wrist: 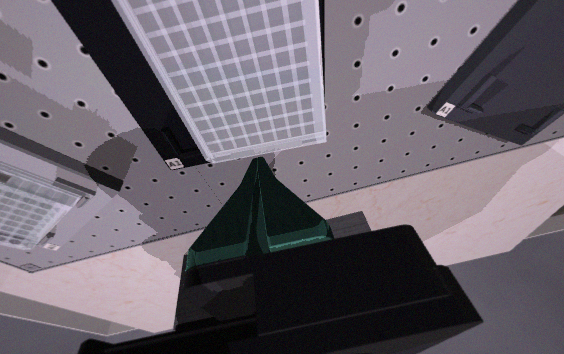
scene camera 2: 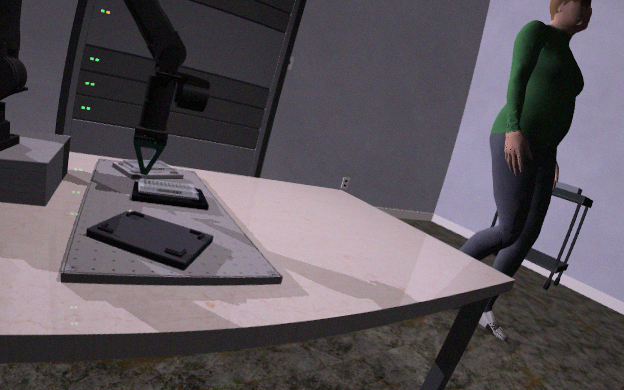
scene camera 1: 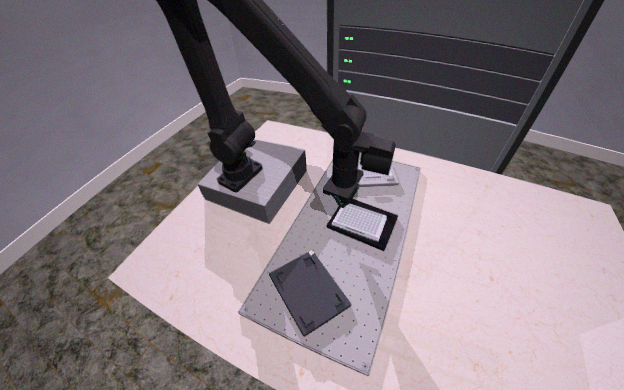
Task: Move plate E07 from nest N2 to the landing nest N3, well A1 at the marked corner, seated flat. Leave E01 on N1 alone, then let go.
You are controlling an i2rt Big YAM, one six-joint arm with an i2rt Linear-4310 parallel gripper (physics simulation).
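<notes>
Plate E07 (scene camera 1: 360,221) (scene camera 2: 167,188) (wrist: 240,80), clear-white with a well grid, rests on black nest N2 (scene camera 1: 390,230) (scene camera 2: 170,200) (wrist: 127,70). It lies off-centre; a wide black strip and the A1 corner post show bare in the wrist view. Whether it is flat is unclear. My gripper (scene camera 2: 144,172) (wrist: 259,164) is shut and empty, tips together above the robot-side end of E07. Landing nest N3 (scene camera 1: 310,292) (scene camera 2: 150,237) (wrist: 505,85) is dark grey, turned and bare, its A1 label (scene camera 1: 311,253) (wrist: 445,110) at one corner. Plate E01 (scene camera 2: 150,166) (wrist: 30,205) sits on N1 at the back.
The nests stand on a perforated metal board (scene camera 1: 350,345) (scene camera 2: 245,267) on the pale table. The arm base stands on a grey block (scene camera 1: 240,202) beside the board. A rack with green lights is behind. In scene camera 2, a person (scene camera 2: 545,90) stands beyond the table near a cart.
</notes>
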